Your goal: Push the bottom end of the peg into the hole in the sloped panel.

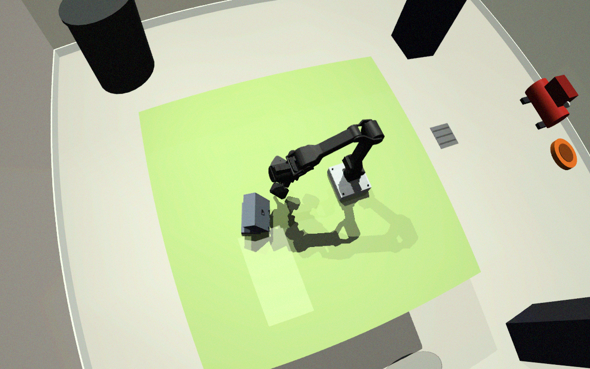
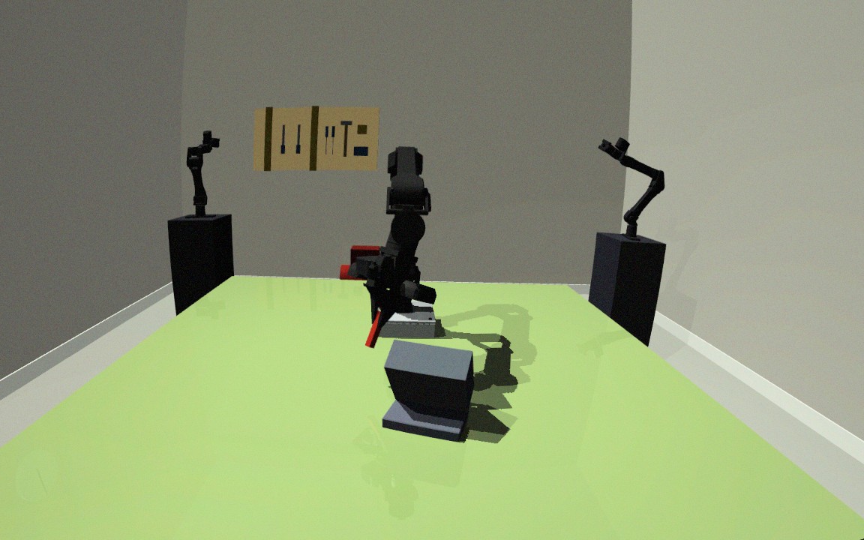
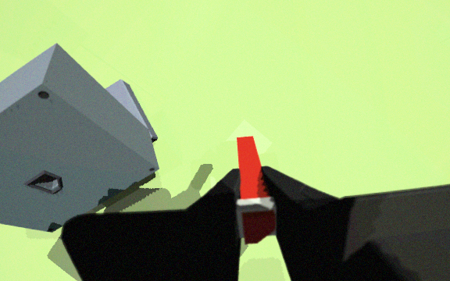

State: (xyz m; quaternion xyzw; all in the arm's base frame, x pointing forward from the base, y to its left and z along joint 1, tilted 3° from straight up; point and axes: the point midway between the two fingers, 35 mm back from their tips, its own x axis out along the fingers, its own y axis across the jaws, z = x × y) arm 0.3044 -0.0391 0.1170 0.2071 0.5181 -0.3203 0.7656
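Right now the grey sloped panel is 13 cm ahead of my gripper tip, 10 cm to the left of it and 4 cm below it. Round my gripper tip: red square peg (1 cm to the left, 1 cm above).
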